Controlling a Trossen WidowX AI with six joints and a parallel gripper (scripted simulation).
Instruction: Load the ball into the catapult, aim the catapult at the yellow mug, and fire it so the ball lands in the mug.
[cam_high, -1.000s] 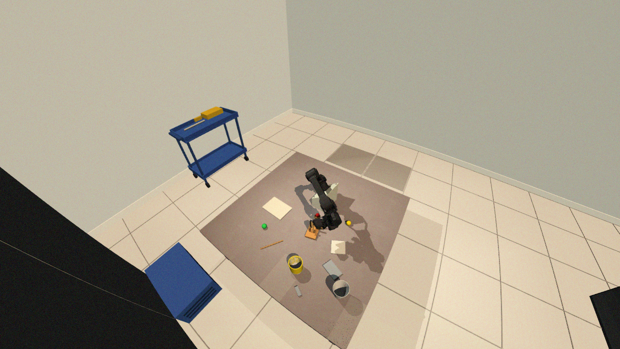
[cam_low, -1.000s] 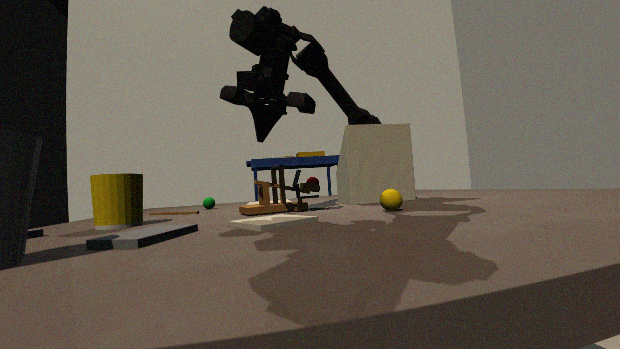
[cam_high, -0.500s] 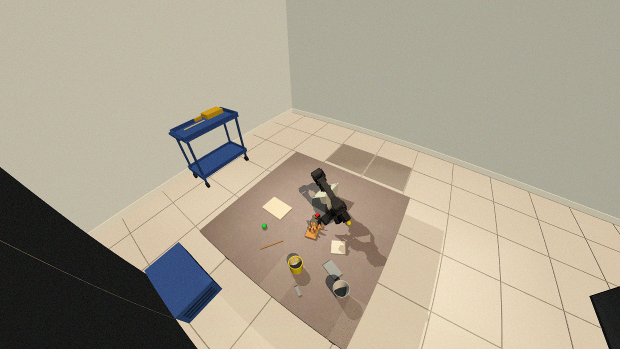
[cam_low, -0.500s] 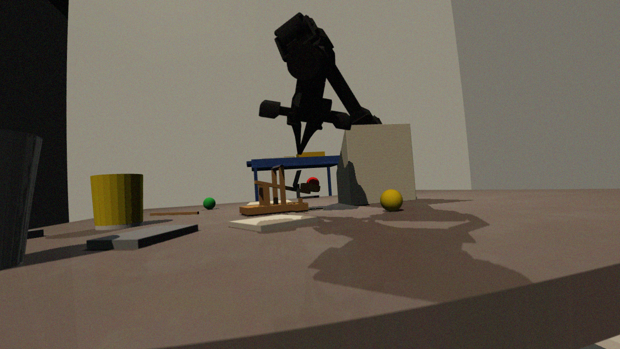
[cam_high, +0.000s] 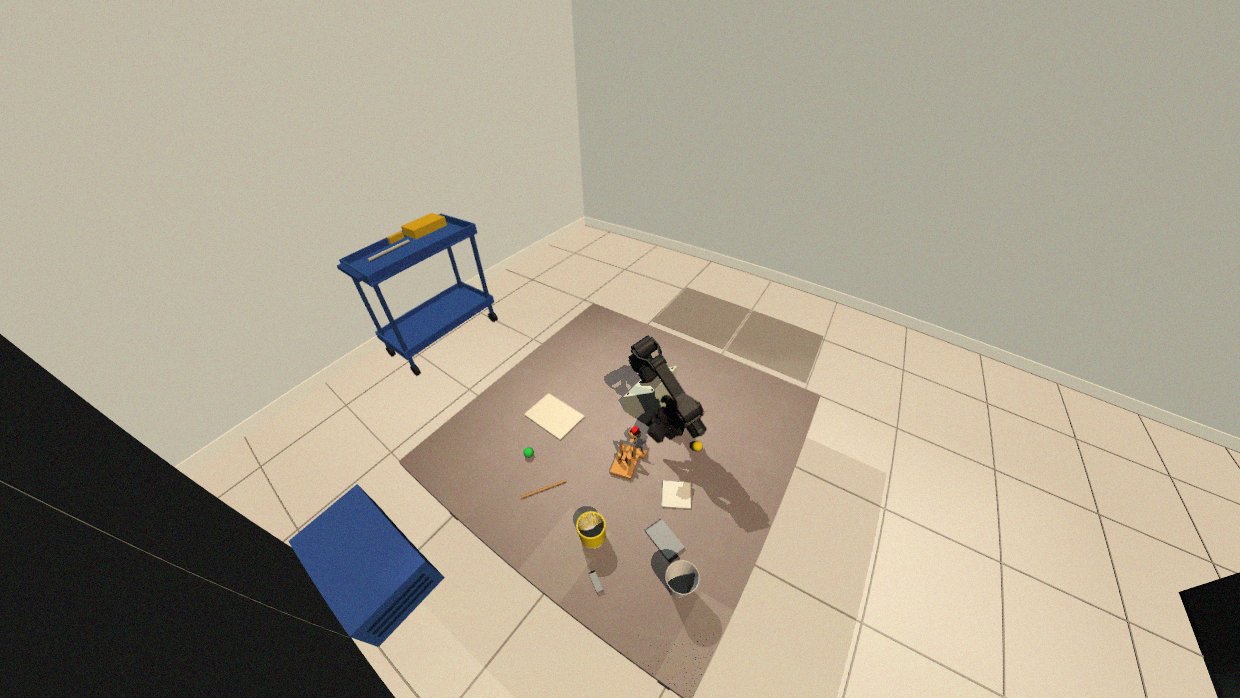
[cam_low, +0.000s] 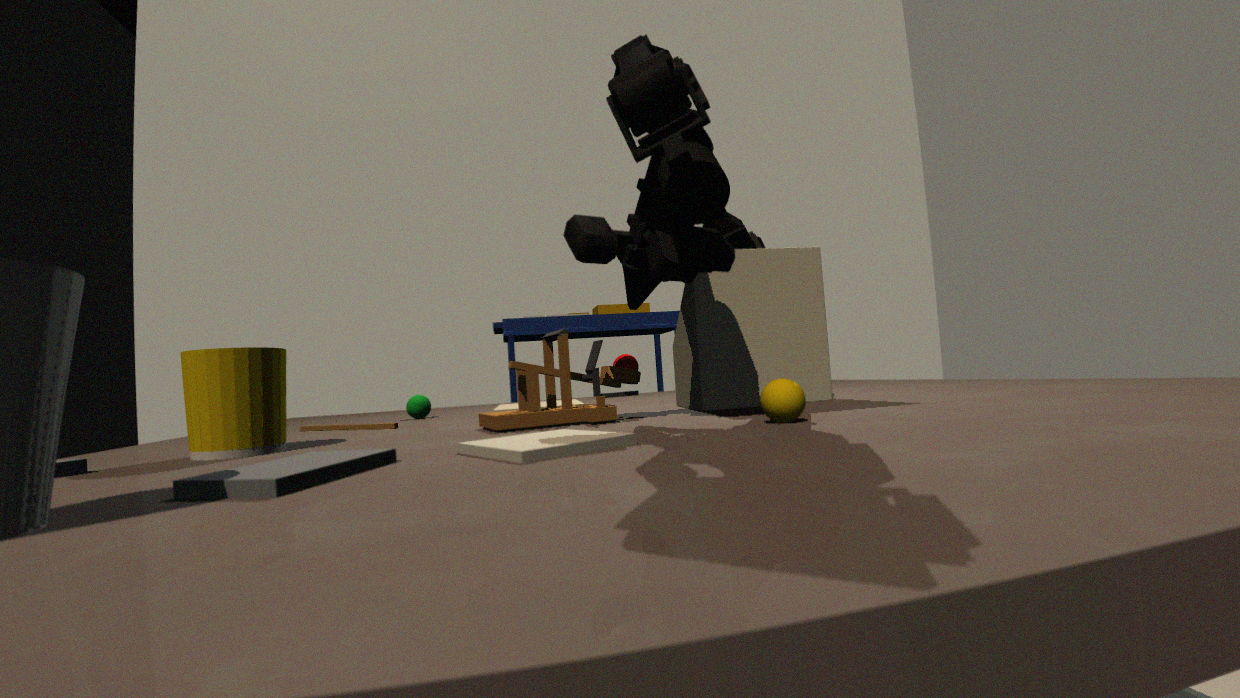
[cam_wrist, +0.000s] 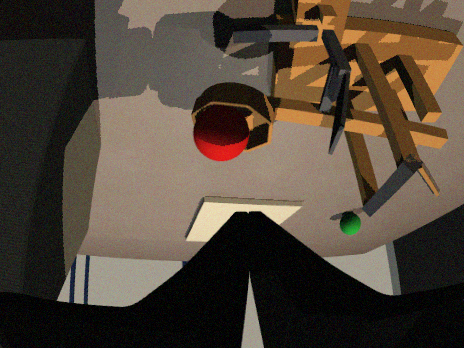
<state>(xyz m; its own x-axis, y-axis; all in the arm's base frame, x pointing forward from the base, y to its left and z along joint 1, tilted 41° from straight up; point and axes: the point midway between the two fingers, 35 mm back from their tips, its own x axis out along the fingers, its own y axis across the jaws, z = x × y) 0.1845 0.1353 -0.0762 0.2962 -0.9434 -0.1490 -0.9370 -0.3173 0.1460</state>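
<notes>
The red ball lies 70 mm below my gripper tip, 50 mm to the right of it and 10 mm ahead of it. The rest, counted from my gripper tip: yellow ball: 170 mm to the left, 110 mm below, 110 mm behind; wooden catapult: 80 mm below, 70 mm ahead, 10 mm to the right; grey slab: 290 mm to the left, 260 mm ahead, 120 mm below.
</notes>
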